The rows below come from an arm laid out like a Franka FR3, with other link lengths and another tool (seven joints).
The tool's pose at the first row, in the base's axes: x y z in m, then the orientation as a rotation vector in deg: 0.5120, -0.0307, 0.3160, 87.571, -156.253, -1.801
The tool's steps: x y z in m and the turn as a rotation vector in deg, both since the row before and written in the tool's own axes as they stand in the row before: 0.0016, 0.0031, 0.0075, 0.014, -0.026, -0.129; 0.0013, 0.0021, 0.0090, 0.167, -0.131, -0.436; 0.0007, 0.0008, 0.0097, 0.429, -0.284, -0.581; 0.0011, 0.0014, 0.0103, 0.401, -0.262, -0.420; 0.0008, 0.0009, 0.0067, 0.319, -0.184, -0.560; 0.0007, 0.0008, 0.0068, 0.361, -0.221, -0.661; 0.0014, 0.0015, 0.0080, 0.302, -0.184, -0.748; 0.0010, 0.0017, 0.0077, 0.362, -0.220, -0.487; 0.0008, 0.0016, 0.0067, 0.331, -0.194, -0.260; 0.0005, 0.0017, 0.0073, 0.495, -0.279, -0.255; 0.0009, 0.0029, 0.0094, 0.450, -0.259, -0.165; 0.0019, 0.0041, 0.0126, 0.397, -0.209, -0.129; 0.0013, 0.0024, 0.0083, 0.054, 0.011, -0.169; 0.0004, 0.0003, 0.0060, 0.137, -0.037, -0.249; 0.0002, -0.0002, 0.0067, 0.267, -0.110, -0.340
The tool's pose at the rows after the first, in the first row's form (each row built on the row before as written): 0.5083, -0.0304, 0.3086, 87.762, -156.181, -1.804; 0.5056, -0.0303, 0.2997, 88.453, -156.022, -1.684; 0.5044, -0.0304, 0.2900, 89.471, -155.979, -1.328; 0.5025, -0.0305, 0.2797, -90.001, 155.589, 0.987; 0.5013, -0.0307, 0.2730, -90.595, 154.872, 0.695; 0.5003, -0.0308, 0.2662, -91.293, 154.027, 0.376; 0.4984, -0.0312, 0.2582, -92.132, 153.161, 0.107; 0.4966, -0.0312, 0.2505, -92.584, 152.449, -0.208; 0.4950, -0.0311, 0.2438, -92.751, 151.952, -0.496; 0.4935, -0.0307, 0.2365, -92.825, 151.324, -0.931; 0.4909, -0.0301, 0.2270, -92.799, 150.803, -1.318; 0.4870, -0.0298, 0.2142, -92.761, 150.371, -1.673; 0.4848, -0.0298, 0.2058, -92.971, 150.220, -1.760; 0.4847, -0.0299, 0.1998, -93.241, 149.932, -1.920; 0.4852, -0.0301, 0.1931, -93.558, 149.458, -2.193
